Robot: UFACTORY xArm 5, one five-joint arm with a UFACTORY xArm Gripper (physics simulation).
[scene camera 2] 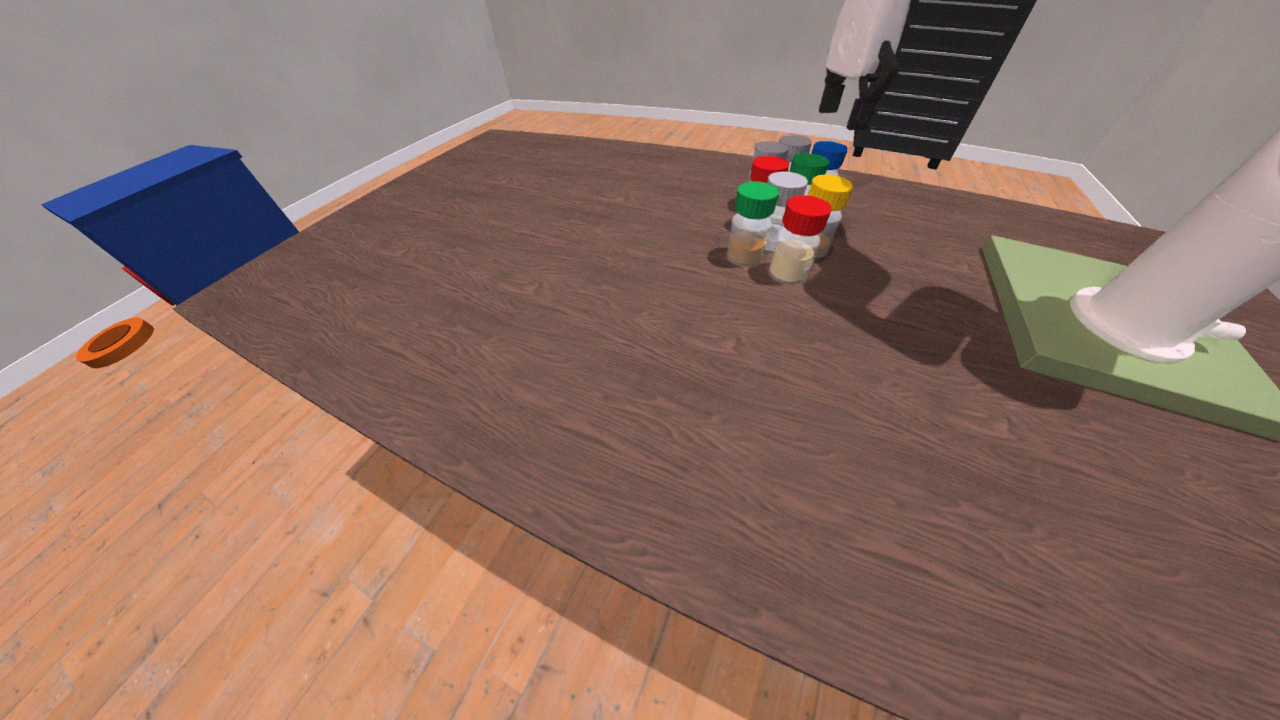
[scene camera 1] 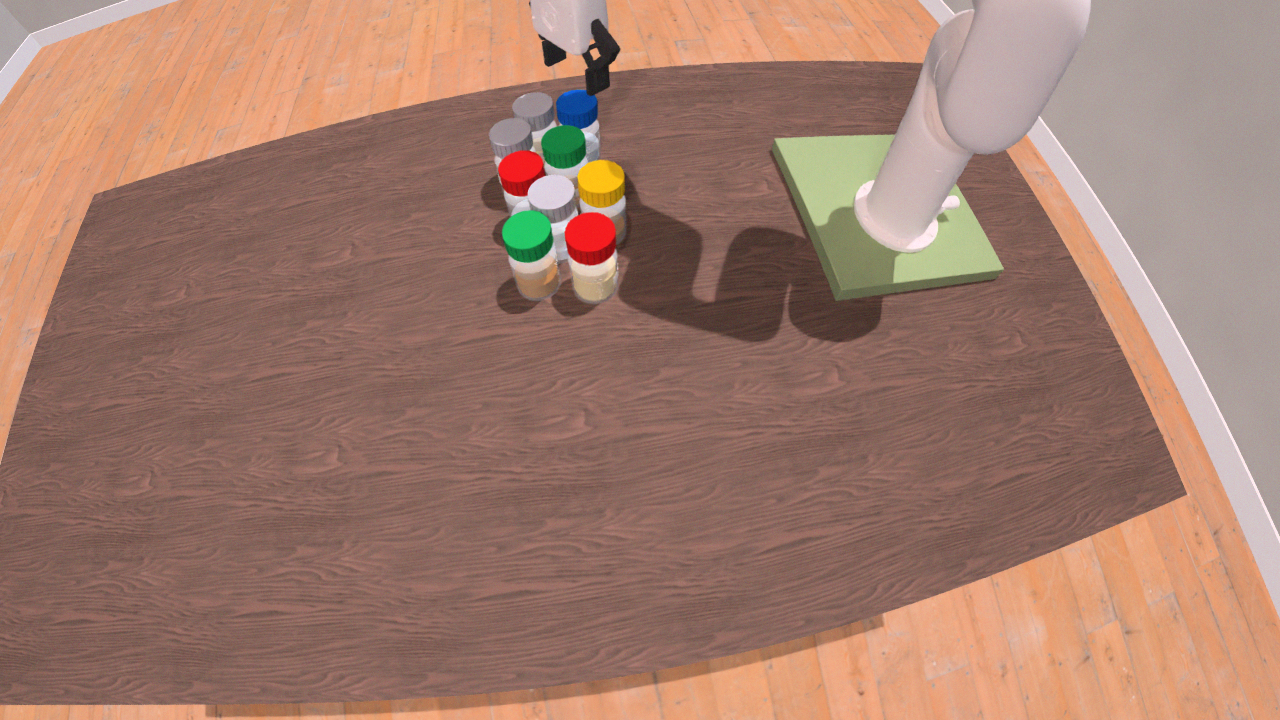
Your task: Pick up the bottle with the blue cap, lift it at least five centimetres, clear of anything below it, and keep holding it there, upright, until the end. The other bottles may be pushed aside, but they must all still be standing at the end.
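Pixels of known places: gripper, fingertip midpoint: (scene camera 2: 841, 120) (scene camera 1: 576, 76); arm's base, origin of the base link: (scene camera 2: 1125, 325) (scene camera 1: 895, 216).
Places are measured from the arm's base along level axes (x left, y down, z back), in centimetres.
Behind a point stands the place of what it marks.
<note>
The bottle with the blue cap (scene camera 1: 577, 108) {x -22.4, y -8.0, z -38.7 cm} (scene camera 2: 829, 154) {x -21.2, y -7.6, z -38.7 cm} stands upright at the back right corner of a tight cluster of bottles. Most of its body is hidden behind the green-capped bottle (scene camera 1: 563, 145) {x -15.8, y -7.9, z -41.9 cm} (scene camera 2: 809, 169) {x -14.3, y -7.5, z -41.9 cm} and the yellow-capped bottle (scene camera 1: 601, 183) {x -8.0, y -8.0, z -39.2 cm} (scene camera 2: 830, 192) {x -6.5, y -7.7, z -39.2 cm}. A grey-capped bottle (scene camera 1: 533, 111) {x -23.8, y -8.0, z -44.3 cm} (scene camera 2: 794, 146) {x -22.7, y -7.8, z -44.3 cm} stands close on its left. My gripper (scene camera 1: 572, 71) {x -24.7, y -11.7, z -38.1 cm} (scene camera 2: 844, 103) {x -24.7, y -11.7, z -38.1 cm} is open and empty, above and near the blue cap at the back of the cluster, with its fingertips higher than the cap in the second view.
Other upright bottles include a front red-capped one (scene camera 1: 590, 239) {x -0.4, y -7.9, z -42.3 cm} (scene camera 2: 807, 215) {x 1.2, y -7.9, z -42.3 cm} and a front green-capped one (scene camera 1: 528, 236) {x -2.9, y -8.0, z -48.6 cm} (scene camera 2: 757, 200) {x -1.3, y -7.8, z -48.5 cm}. The arm's base stands on a green board (scene camera 1: 810, 210) {x -3.6, y 0.0, z -12.2 cm} (scene camera 2: 1011, 295) {x -2.6, y 0.6, z -12.6 cm} to the right. The table's back edge lies close behind the cluster.
</note>
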